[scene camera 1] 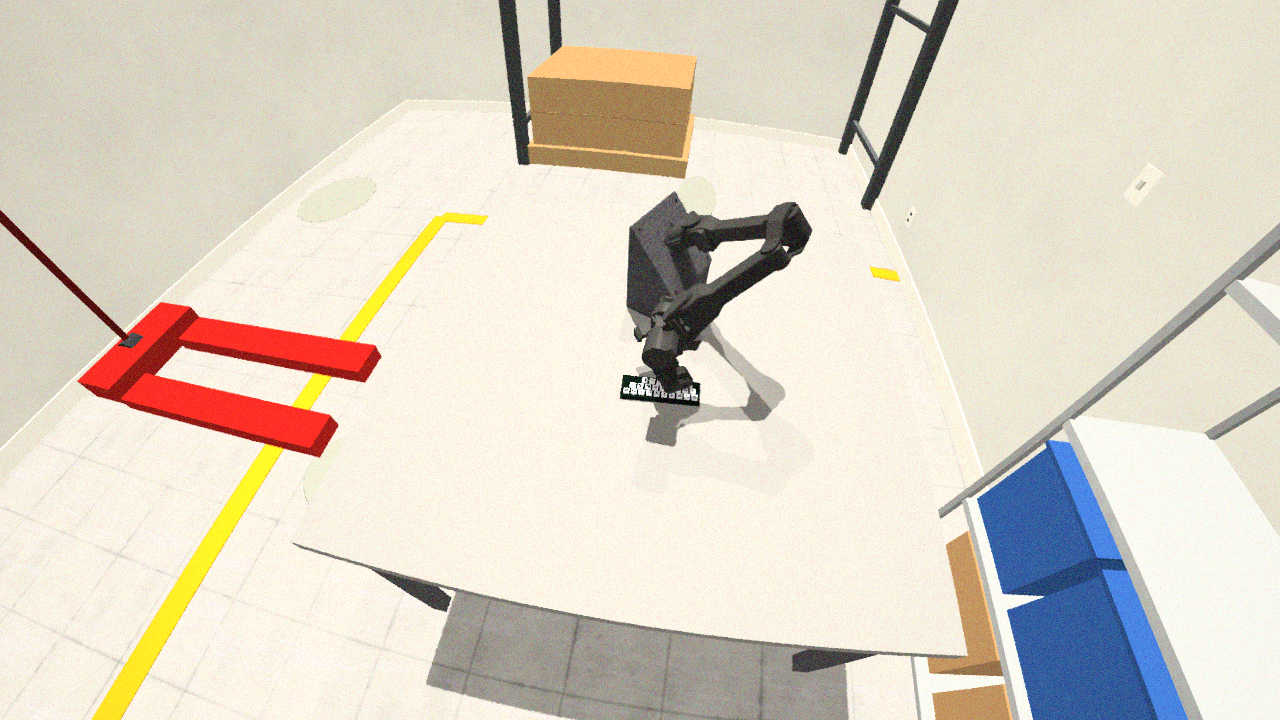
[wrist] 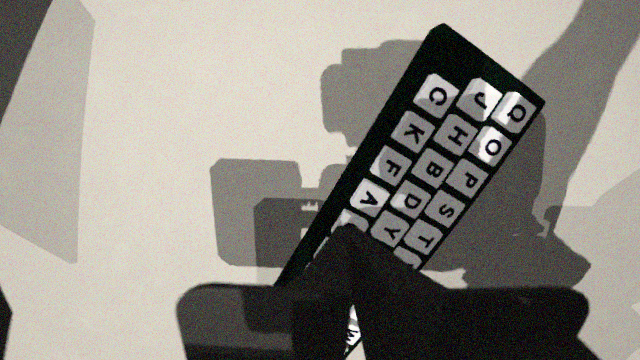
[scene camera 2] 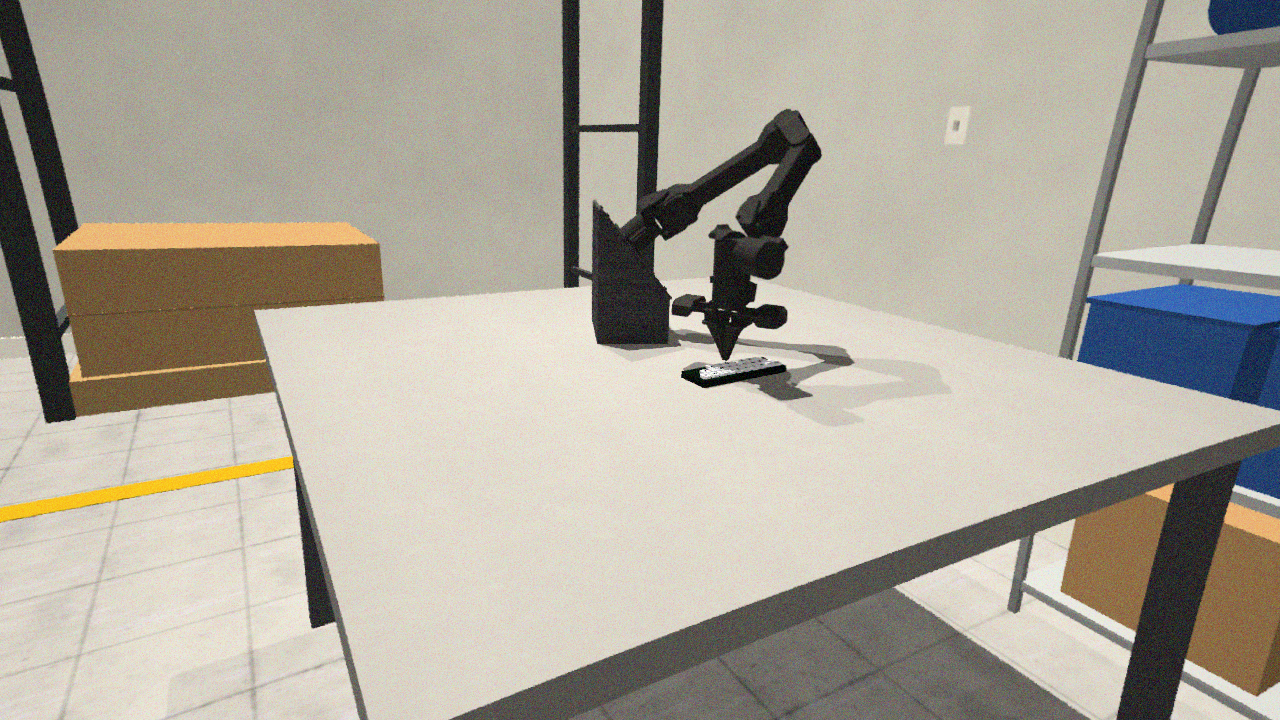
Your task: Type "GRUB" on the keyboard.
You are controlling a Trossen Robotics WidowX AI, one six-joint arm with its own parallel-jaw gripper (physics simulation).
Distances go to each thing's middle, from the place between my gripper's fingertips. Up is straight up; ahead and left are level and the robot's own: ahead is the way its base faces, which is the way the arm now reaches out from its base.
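Labels:
I find the black keyboard (scene camera 2: 693, 375) 1 cm below my hand, 2 cm ahead of it and 1 cm to the left of it.

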